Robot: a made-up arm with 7 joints.
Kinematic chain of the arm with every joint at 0, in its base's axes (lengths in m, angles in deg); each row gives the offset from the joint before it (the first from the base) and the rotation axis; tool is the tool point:
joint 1: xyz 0 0 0.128 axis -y
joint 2: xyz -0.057 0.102 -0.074 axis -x
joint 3: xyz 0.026 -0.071 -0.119 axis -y
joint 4: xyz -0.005 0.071 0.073 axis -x
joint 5: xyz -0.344 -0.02 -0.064 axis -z
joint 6: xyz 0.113 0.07 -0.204 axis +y
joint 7: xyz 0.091 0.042 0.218 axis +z
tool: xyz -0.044 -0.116 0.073
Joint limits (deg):
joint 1: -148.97..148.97
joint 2: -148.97..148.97
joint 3: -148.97..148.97
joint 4: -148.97..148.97
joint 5: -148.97..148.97
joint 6: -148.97..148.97
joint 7: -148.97..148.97
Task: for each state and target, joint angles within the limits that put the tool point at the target. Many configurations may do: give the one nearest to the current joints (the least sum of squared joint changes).
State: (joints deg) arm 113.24 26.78 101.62 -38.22 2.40 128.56 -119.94
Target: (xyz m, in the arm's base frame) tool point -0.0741 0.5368 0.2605
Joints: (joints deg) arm 128.47 -13.51 115.73 -39.22 4.45 132.37 -124.78
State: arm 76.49 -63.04 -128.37 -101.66 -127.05 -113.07 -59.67
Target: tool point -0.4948 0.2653 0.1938
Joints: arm 104.06 -50.04 -119.23 -99.19 -125.13 -136.71 -67.25
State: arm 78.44 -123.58 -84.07 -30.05 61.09 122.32 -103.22
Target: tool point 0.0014 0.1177 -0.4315
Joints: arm 75.91 -121.38 -85.94 -32.62 90.11 131.54 -99.80
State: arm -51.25 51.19 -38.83 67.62 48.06 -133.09 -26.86
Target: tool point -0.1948 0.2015 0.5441
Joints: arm -36.54 69.53 -63.45 61.31 49.10 -106.27 -18.52
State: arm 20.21 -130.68 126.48 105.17 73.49 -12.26 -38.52
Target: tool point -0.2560 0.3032 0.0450
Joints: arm 51.89 -130.35 90.33 101.86 53.94 19.91 -52.11
